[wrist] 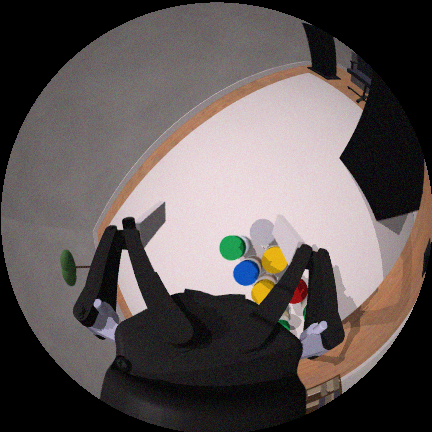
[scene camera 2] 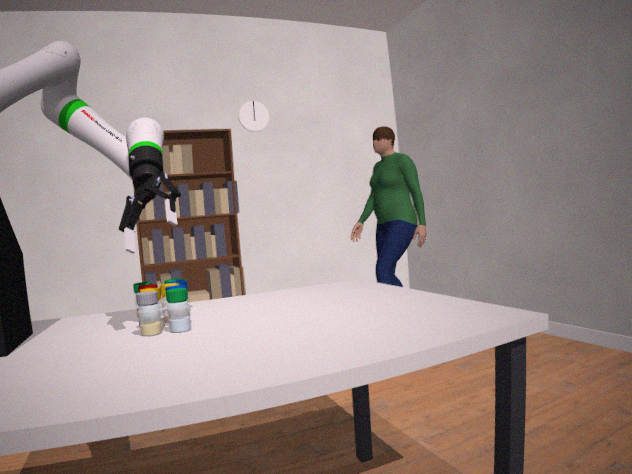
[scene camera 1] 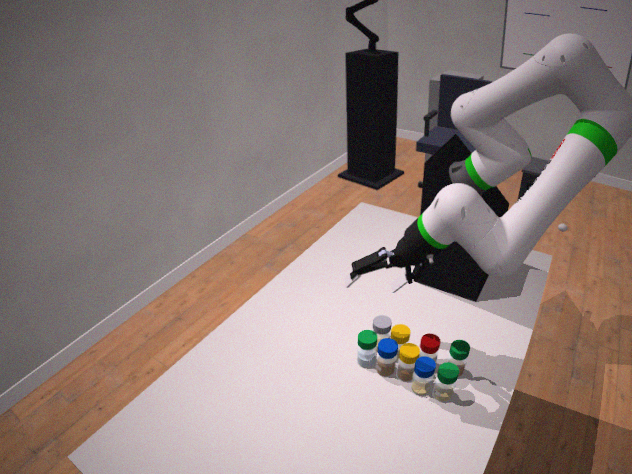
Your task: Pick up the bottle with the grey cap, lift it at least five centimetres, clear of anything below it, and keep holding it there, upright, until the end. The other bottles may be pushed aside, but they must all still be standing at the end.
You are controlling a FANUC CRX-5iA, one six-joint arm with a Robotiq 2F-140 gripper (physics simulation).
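Frame: origin at the arm's base, x ahead, y left, z up, level; millimetres.
Seen in the pictures: gripper, fingertip midpoint: [wrist: 219, 217] [scene camera 2: 150, 237] [scene camera 1: 370, 285]; arm's base at its link origin: [scene camera 1: 464, 182].
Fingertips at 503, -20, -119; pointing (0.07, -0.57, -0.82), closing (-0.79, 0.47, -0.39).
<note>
Offsets run from my fingertips to a thing's top centre, as dx, dy, dz. "*": to the spot under its first point. Level surfaces: height alone.
The bottle with the grey cap @[-28, +29, -135] [scene camera 1: 381, 324] [scene camera 2: 147, 298] [wrist: 261, 232] stands upright on the table at one corner of a cluster of bottles. Beside it stand a green-capped bottle @[+46, +32, -135] [scene camera 1: 367, 339] [scene camera 2: 177, 294] [wrist: 232, 248] and a yellow-capped bottle @[-28, +92, -135] [scene camera 1: 400, 334] [wrist: 274, 260]. A blue-capped bottle @[+39, +95, -135] [scene camera 1: 387, 348] [wrist: 246, 273] is also close by. My gripper [scene camera 1: 375, 284] [scene camera 2: 151, 236] [wrist: 219, 217] is wide open and empty, tilted, and well above the bottles. In the wrist view the grey cap shows between the fingers' lines, close to the right fingertip pad.
The other bottles stand upright: a second yellow-capped one @[+18, +152, -135] [scene camera 1: 409, 353], a red-capped one @[-47, +179, -135] [scene camera 1: 430, 343], a second blue-capped one @[+35, +212, -135] [scene camera 1: 424, 366] and two more green-capped ones, one front @[* +25, +275, -135] [scene camera 1: 448, 372], one back @[* -64, +260, -135] [scene camera 1: 459, 349]. The white table @[dz -240] [scene camera 1: 265, 377] [scene camera 2: 331, 346] carries them. The black robot pedestal [scene camera 1: 451, 272] stands behind.
</note>
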